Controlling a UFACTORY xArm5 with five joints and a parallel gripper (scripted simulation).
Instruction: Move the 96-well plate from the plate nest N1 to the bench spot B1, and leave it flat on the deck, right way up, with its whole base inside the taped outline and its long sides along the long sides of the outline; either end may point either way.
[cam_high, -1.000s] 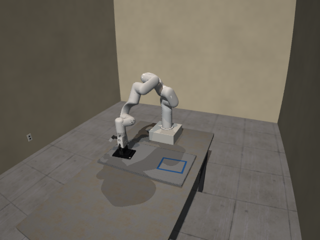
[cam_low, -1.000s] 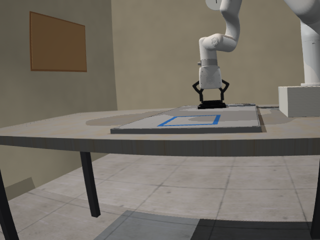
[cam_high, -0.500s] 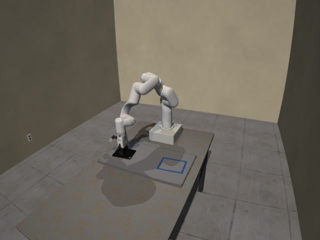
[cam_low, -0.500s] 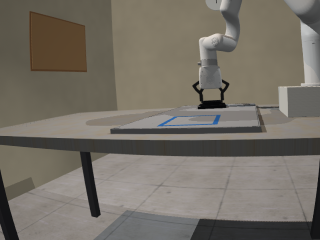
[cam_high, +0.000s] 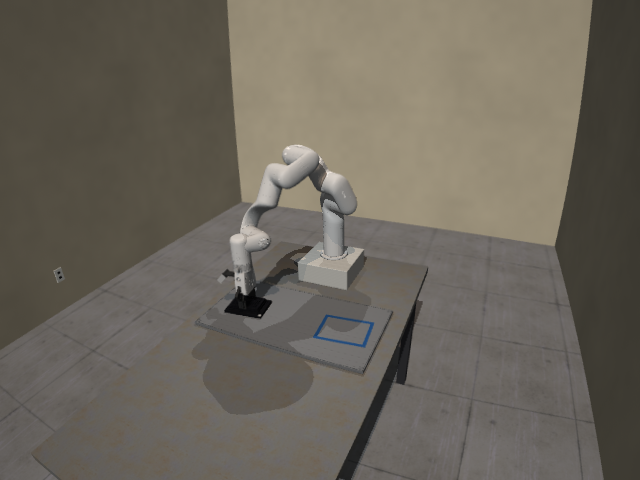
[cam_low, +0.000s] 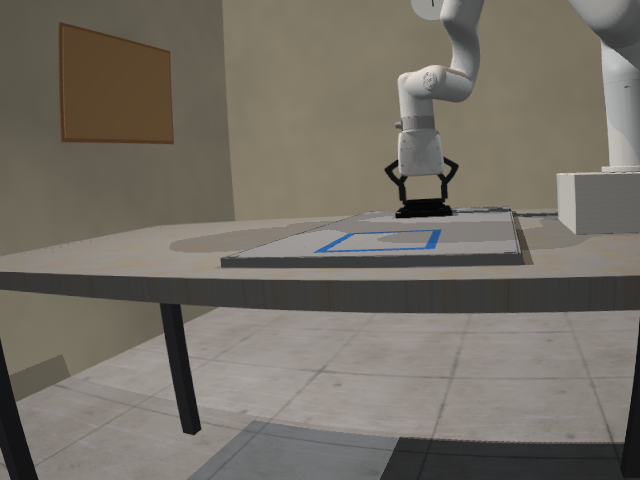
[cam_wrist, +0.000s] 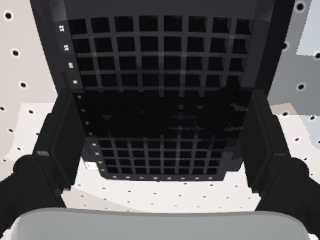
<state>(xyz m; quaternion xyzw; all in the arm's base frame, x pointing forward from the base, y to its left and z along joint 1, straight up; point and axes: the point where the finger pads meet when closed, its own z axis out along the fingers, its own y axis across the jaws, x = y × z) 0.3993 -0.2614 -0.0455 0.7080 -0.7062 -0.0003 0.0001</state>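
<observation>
Right now my hand is 3 cm above the black plate nest N1. From my hand the other things lie so: black 96-well plate 1 cm below.
</observation>
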